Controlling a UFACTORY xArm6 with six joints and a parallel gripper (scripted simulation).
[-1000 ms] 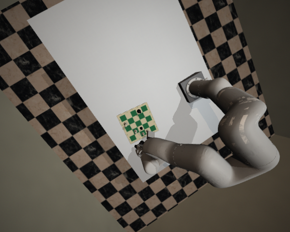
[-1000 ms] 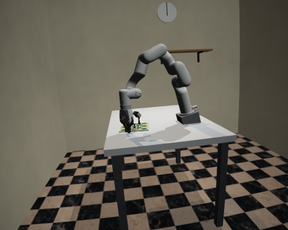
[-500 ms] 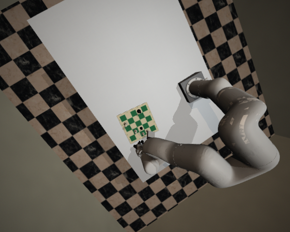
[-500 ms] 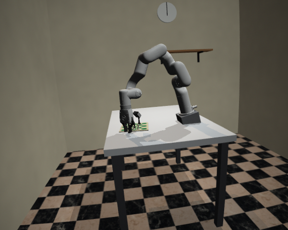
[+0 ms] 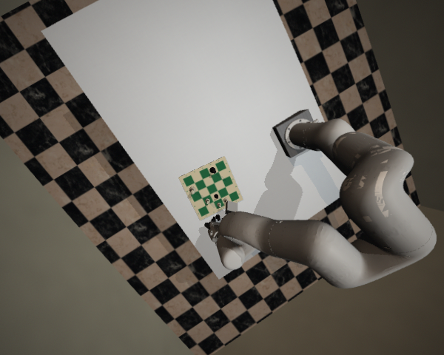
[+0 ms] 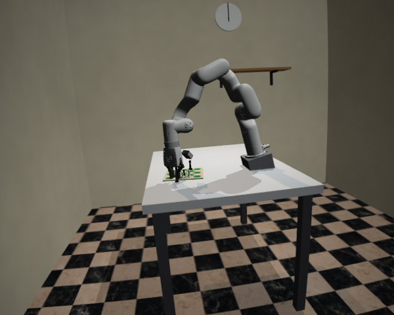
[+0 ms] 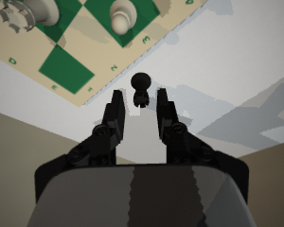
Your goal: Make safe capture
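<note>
My hand is 5 cm past the white pawn, 5 cm to the left of it and 2 cm above it. From my hand the other things lie so: white piece 18 cm to the right; then green-and-cream chessboard 7 cm behind, 13 cm to the right, 4 cm below; then black pawn 6 cm behind, 9 cm to the right, 2 cm below.
</note>
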